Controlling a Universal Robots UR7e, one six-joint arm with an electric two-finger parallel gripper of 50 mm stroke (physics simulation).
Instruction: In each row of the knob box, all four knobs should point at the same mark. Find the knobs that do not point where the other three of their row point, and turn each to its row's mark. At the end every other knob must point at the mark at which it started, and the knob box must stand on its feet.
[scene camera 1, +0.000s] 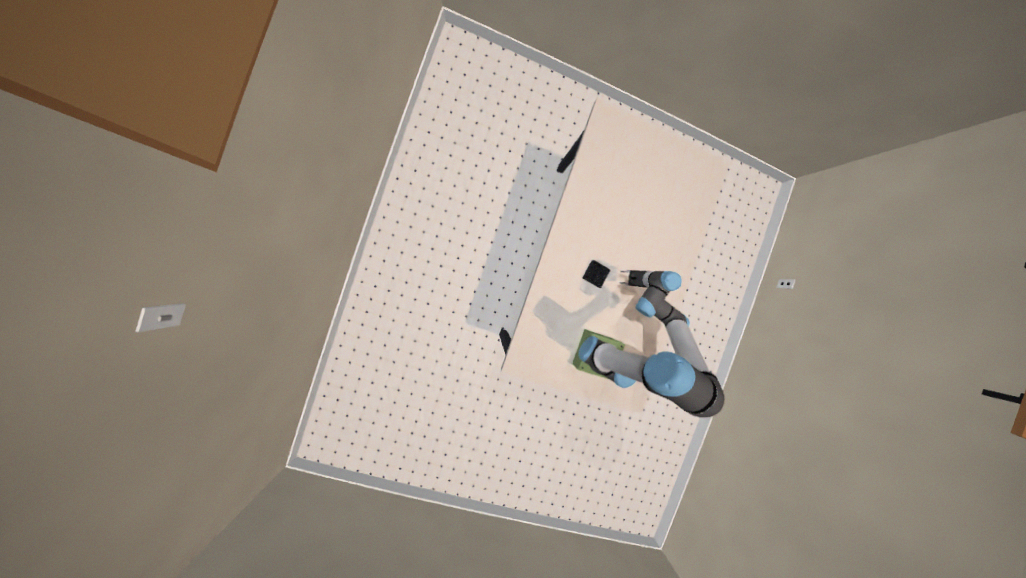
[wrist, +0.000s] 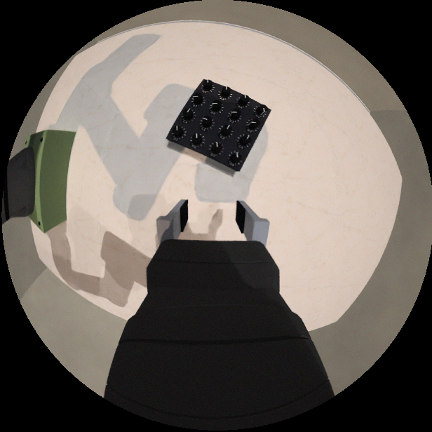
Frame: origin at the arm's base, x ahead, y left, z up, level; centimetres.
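Seen in the pictures: gripper, fingertip midpoint: (scene camera 1: 621, 277).
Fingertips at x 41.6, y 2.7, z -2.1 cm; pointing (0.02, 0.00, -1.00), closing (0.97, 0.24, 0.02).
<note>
A point is followed by its place in that frame.
The black knob box (scene camera 1: 595, 274) @(x 39.1, y 15.2, z -4.9 cm) (wrist: 220, 119) lies on the pale table top (scene camera 1: 639, 172) @(x 97.6, y 7.4, z -8.8 cm) (wrist: 325, 165), knobs up. The wrist view shows its four rows of four knobs, with small white pointers. In the farthest row the left three pointers aim about up in the picture; the right end knob (wrist: 261, 110) seems to aim up and right. The other rows' pointers and the printed labels are too small to read surely. My gripper (scene camera 1: 623, 277) @(x 41.6, y 2.7, z -2.1 cm) (wrist: 211, 209) is open and empty, apart from the box, on the arm's side of it. The box's feet are hidden.
The green base block (scene camera 1: 604, 336) @(x 10.5, y 0.5, z -4.4 cm) (wrist: 55, 175) under the arm's base stands to the left in the wrist view. Shadows of the arm fall on the table top, beside the box. A pegboard-like floor (scene camera 1: 402, 287) with a grey rim surrounds the table top in the scene view.
</note>
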